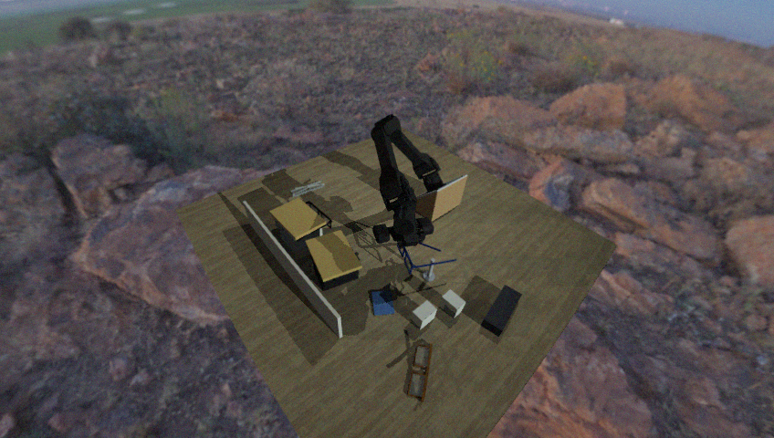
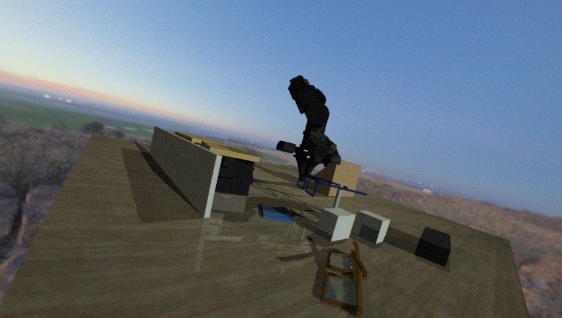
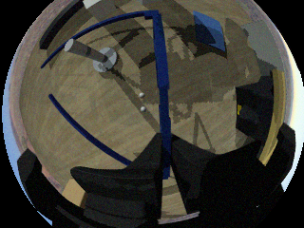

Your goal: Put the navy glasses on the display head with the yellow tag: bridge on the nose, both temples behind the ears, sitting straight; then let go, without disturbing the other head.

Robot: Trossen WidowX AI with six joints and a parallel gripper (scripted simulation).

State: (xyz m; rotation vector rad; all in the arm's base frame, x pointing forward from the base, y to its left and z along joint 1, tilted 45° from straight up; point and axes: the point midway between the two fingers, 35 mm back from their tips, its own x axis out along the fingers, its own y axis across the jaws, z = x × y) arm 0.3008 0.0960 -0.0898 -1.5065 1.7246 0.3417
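Right now my gripper tip is 30 mm past the grey post, 110 mm to the right of it and 40 mm above it. The rest, counted from my gripper tip: blue pad (160 mm ahead, 100 mm to the left, 60 mm below); black box (110 mm behind, 350 mm to the left, 40 mm below); long white wall (330 mm ahead, 180 mm to the right).
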